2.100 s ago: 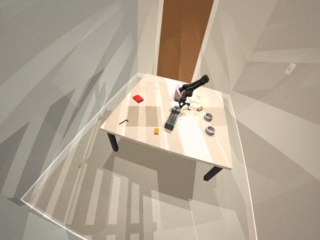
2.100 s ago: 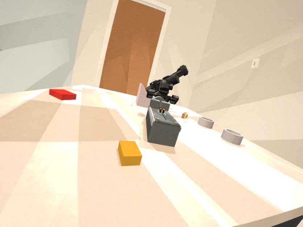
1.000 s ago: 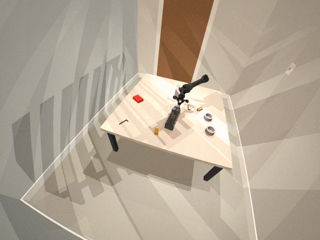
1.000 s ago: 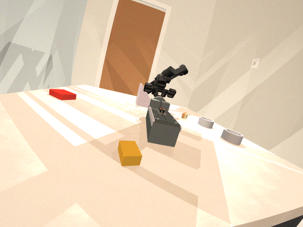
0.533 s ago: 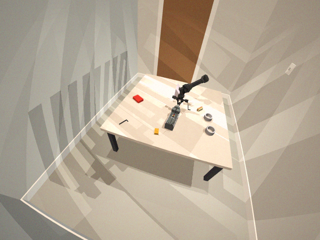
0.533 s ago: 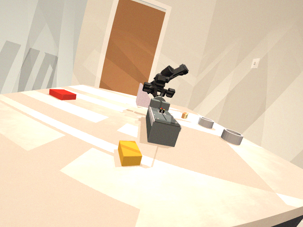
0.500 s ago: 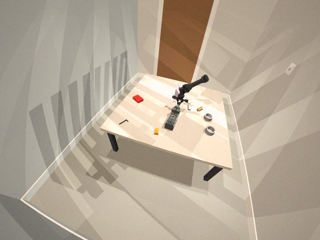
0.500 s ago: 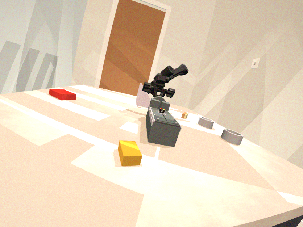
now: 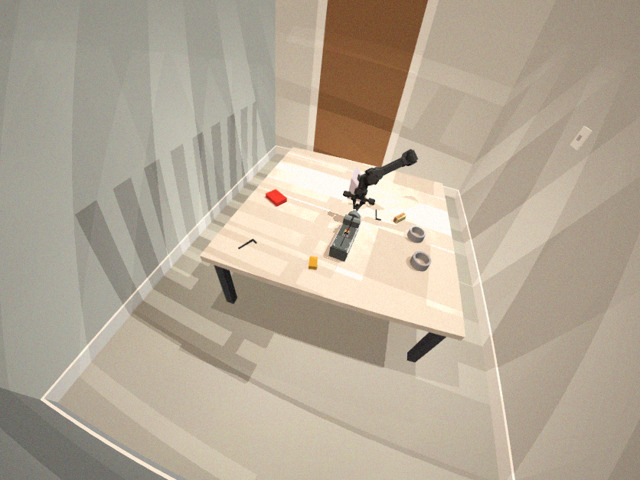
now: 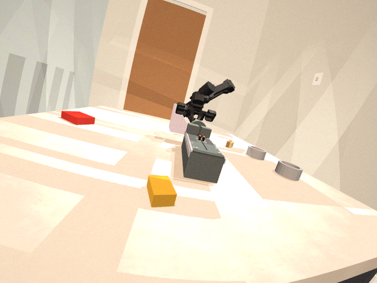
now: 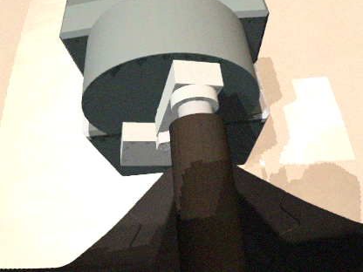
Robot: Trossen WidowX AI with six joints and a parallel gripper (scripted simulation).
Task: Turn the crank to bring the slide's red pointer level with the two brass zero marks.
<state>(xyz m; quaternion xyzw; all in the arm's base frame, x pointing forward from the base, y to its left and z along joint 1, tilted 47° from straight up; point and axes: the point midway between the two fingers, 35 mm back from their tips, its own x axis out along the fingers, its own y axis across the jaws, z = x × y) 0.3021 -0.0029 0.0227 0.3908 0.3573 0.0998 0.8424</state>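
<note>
The red pointer lies 15 cm ahead of my gripper tip, 1 cm to the right of it and 1 cm below it. Also, from my gripper tip: dark brown crank handle (2 cm behind, 3 cm above); then yellow block (36 cm ahead, 14 cm to the right, 8 cm below); then tan block (14 cm behind, 29 cm to the left, 8 cm below).
</note>
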